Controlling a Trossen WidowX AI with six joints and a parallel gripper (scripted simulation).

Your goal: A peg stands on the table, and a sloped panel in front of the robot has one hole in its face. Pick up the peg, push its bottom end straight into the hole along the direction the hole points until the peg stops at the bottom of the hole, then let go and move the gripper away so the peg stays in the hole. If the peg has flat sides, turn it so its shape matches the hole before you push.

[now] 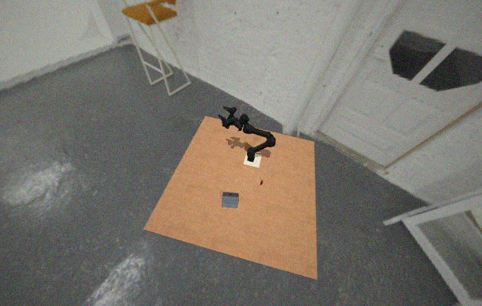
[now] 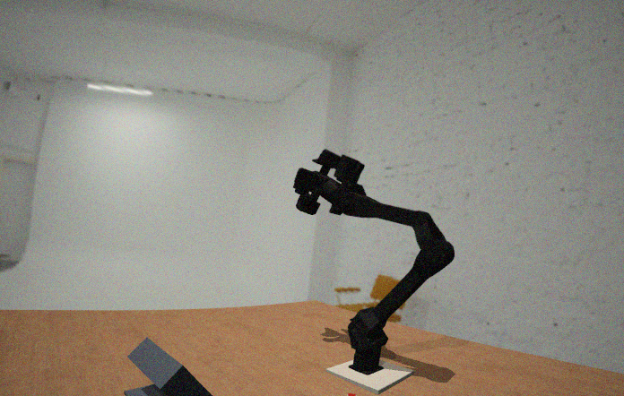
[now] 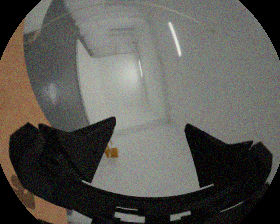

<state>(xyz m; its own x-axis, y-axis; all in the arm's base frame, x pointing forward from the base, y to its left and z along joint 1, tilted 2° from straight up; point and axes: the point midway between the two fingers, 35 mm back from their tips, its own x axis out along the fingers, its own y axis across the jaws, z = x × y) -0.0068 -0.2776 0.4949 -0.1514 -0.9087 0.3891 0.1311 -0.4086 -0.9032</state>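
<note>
My gripper tip is now 480 mm to the right of the red peg, 450 mm above it and 250 mm short of it. The rest, counted from my gripper tip: grey sloped panel (480 mm ahead, 460 mm below, 260 mm to the left).
</note>
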